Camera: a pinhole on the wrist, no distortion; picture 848 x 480 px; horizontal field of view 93.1 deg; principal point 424.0 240.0 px. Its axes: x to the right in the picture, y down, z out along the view. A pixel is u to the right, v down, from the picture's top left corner.
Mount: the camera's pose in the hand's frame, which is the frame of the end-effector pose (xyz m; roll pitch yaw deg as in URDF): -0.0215 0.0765 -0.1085 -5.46 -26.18 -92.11
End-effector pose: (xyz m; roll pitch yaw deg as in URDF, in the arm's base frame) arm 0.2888 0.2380 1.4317 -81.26 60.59 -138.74
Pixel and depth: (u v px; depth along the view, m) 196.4 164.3 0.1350
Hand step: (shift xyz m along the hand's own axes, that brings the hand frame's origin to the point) -0.0292 0.2059 -0.0195
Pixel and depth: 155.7 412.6 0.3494
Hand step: 0.1742 0.4261 0.0878
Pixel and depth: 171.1 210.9 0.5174
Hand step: 0.0096 0.5969 0.2132
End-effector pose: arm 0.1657 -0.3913 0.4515 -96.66 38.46 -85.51
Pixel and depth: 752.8 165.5 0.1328
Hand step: -0.0348 0.0388 0.0602
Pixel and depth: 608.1 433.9 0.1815
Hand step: 0.0830 0.0740 0.0829
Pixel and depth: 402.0 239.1 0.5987
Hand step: 0.0449 0.3667 0.4120
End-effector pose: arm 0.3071 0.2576 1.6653 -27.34 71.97 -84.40
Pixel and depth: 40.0 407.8 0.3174
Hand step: 0.1555 0.4764 0.0298
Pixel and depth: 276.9 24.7 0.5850
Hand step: -0.2608 0.5480 0.3464
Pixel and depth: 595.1 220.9 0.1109
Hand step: -0.0160 0.0828 0.0119
